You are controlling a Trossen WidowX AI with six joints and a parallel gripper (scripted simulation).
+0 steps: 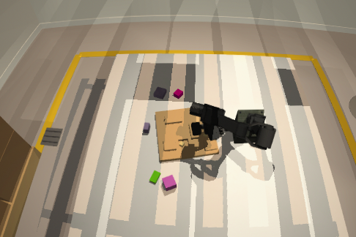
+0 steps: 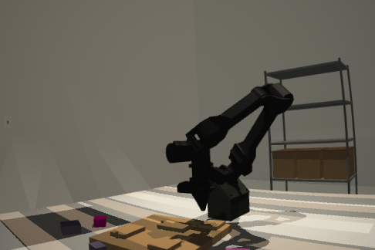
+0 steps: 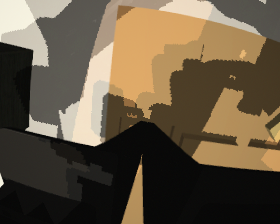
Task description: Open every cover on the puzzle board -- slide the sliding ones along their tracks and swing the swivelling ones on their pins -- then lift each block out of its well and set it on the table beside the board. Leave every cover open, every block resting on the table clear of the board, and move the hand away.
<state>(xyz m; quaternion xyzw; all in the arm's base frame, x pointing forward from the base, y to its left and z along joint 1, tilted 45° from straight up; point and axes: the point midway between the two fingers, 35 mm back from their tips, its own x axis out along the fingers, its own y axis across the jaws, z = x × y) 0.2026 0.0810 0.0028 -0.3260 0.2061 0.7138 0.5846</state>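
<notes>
Now: gripper tip 11 cm short of the tan puzzle board, 5 cm above it and 4 cm to the left of it. From my gripper tip the other things lie so: green block 25 cm ahead, 22 cm to the left, 6 cm below; then magenta block 30 cm to the right, 19 cm ahead, 5 cm below.
</notes>
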